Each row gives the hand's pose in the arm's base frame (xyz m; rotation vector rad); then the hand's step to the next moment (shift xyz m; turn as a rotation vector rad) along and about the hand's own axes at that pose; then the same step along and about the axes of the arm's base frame.
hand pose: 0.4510 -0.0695 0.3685 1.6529 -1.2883 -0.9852
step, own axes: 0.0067 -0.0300 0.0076 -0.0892 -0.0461 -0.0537
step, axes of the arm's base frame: 0.0048 -0.0028 -0.0312 0.0498 0.1015 -0.0134
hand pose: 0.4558 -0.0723 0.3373 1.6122 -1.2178 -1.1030
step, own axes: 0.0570 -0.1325 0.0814 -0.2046 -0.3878 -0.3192
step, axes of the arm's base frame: -0.0344 -0.0370 -0.1577 0.3749 0.3088 -0.2413
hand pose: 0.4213 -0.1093 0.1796 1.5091 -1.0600 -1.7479
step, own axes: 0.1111 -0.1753 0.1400 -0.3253 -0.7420 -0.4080
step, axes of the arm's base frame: -0.1464 0.0218 -0.2019 0.5064 0.5733 -0.4876
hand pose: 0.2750 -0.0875 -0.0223 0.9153 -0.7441 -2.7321
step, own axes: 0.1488 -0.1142 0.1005 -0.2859 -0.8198 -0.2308
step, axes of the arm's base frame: -0.1792 0.0939 -0.0661 0.3683 0.7002 -0.4256
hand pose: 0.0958 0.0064 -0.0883 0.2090 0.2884 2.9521
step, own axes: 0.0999 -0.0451 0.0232 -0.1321 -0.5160 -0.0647
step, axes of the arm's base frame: -0.0870 0.0657 0.0256 0.1976 0.4637 -0.1838
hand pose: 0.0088 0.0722 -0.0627 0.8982 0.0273 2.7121
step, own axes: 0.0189 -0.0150 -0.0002 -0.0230 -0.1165 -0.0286
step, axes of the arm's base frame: -0.0107 0.0196 0.0093 0.0312 0.1075 -0.0488
